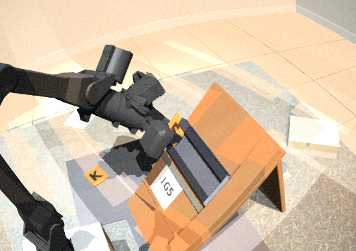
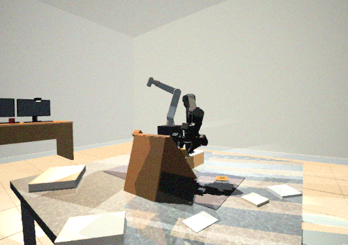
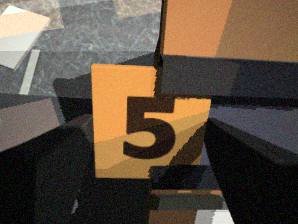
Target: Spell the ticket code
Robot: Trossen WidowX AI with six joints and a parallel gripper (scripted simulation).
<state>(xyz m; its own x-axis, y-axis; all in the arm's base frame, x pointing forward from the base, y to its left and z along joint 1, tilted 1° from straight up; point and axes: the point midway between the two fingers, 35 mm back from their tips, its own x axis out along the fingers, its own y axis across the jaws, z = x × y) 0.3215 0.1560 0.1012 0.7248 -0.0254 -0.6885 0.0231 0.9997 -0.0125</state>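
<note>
Now: the white ticket 7 cm to the right of my gripper tip, 7 cm below it and 6 cm behind it. Also, from my gripper tip: 5 tile (right at my gripper tip); then dark mat (18 cm to the right, 17 cm below, 14 cm behind); then white block (43 cm ahead, 16 cm below, 6 cm to the right).
</note>
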